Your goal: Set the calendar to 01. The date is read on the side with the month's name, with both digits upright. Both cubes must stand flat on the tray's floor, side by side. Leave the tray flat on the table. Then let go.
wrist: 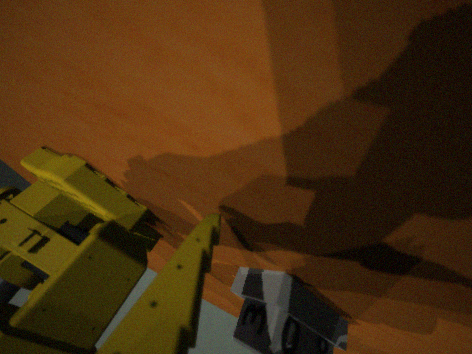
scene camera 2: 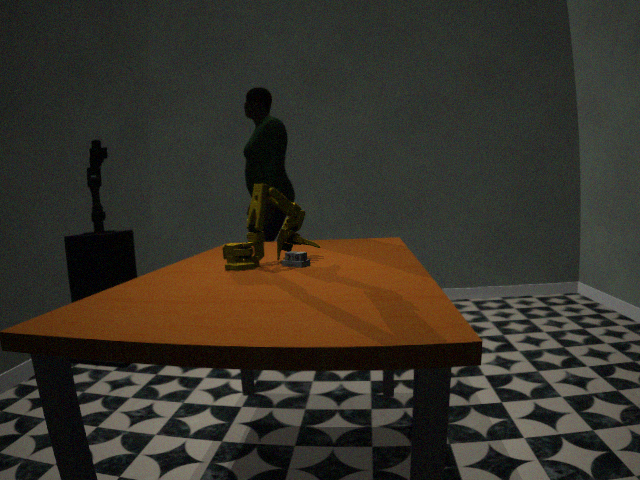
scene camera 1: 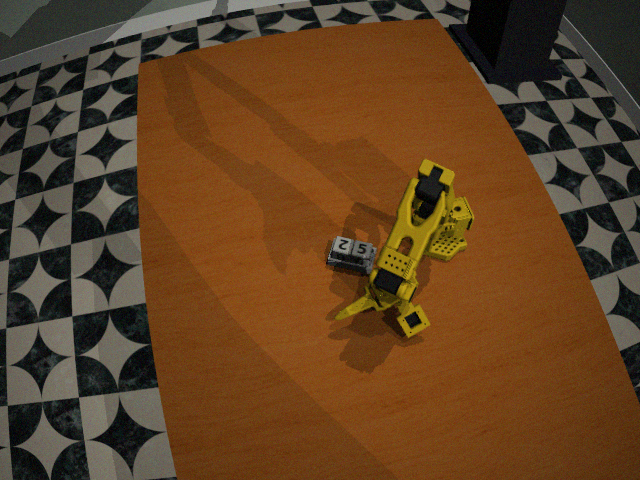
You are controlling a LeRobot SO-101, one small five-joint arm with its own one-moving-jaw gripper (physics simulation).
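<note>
The grey tray [scene camera 1: 347, 268] [scene camera 2: 295, 264] [wrist: 312, 301] lies flat on the table. Two pale cubes stand side by side in it: the left cube [scene camera 1: 342, 245] shows a 2 on top and the right cube [scene camera 1: 361, 249] shows a 5, in scene camera 1. In the wrist view, a shaded cube face [wrist: 251, 319] shows a 3 and another cube face [wrist: 291, 332] looks like a 0. The month side is not readable. My gripper [scene camera 1: 356, 293] [scene camera 2: 298, 252] is wide open and empty; in the wrist view its notched fixed jaw shows. The fixed jaw points down close beside the tray; contact is unclear.
The yellow arm base [scene camera 1: 448, 242] [scene camera 2: 240, 256] stands on the orange table [scene camera 1: 248, 217] [scene camera 2: 232, 315], near the tray. A dark pedestal [scene camera 1: 522, 46] [scene camera 2: 100, 263] stands beyond the table's edge. A person [scene camera 2: 268, 155] stands behind the table. Arm shadows cross the table.
</note>
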